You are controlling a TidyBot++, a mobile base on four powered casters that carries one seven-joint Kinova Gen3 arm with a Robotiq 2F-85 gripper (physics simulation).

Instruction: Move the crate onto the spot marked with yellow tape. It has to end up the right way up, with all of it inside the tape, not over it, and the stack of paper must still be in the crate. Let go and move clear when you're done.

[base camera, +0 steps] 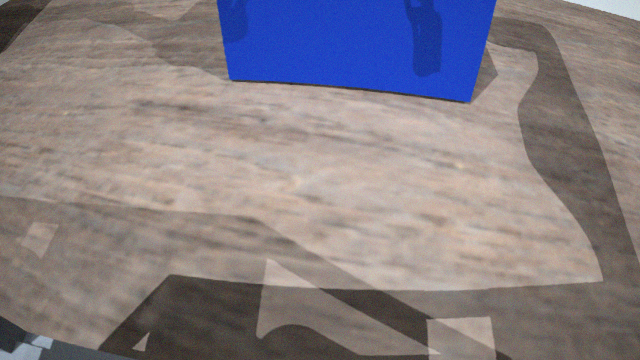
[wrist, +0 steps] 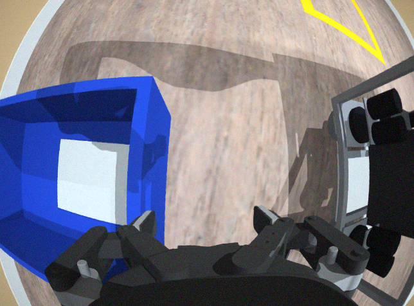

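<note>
The blue crate (base camera: 350, 45) (wrist: 150, 105) stands upright on the floor, at the top of the base view and the left of the wrist view. A white stack of paper (wrist: 87, 175) lies inside it, towards the end wall nearest the robot base. My gripper (wrist: 204, 219) is open and holds nothing. In the wrist view its left fingertip overlaps the crate's near end wall, and its right fingertip shows over floor outside the crate; its height above the rim is hard to tell. Part of the yellow tape outline (wrist: 308, 7) shows at the top right of the wrist view, apart from the crate.
The robot's own base (wrist: 341, 150), with a grey frame and black cylindrical parts, is at the right of the wrist view. A pale border (wrist: 10, 75) curves along the left of the wood-look floor, beyond the crate. Arm shadows cross the floor.
</note>
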